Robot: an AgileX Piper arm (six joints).
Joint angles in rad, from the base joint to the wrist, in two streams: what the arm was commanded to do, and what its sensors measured. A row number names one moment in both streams.
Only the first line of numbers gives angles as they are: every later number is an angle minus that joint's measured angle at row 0.
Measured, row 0:
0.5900 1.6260 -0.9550 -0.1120 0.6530 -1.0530
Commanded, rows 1 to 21:
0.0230 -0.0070 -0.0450 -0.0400 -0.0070 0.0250
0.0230 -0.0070 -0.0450 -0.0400 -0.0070 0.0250
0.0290 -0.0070 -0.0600 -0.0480 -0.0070 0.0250
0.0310 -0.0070 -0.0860 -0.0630 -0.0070 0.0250
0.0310 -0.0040 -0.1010 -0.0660 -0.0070 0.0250
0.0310 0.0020 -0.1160 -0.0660 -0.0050 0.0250
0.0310 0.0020 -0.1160 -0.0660 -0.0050 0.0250
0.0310 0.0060 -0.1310 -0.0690 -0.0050 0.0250
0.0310 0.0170 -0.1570 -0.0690 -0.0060 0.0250
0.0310 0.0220 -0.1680 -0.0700 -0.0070 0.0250
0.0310 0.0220 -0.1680 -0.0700 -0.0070 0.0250
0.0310 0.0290 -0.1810 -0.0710 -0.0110 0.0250
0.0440 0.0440 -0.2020 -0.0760 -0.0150 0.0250
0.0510 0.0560 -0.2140 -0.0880 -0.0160 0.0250
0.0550 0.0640 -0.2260 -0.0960 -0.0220 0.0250
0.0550 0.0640 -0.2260 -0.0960 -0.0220 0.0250
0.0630 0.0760 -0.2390 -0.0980 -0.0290 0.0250
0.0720 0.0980 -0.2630 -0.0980 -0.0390 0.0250
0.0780 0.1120 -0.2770 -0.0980 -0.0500 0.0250
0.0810 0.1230 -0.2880 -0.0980 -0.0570 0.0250
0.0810 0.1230 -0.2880 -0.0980 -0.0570 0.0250
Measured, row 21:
0.0700 0.0970 -0.2570 -0.0930 -0.0320 0.0180
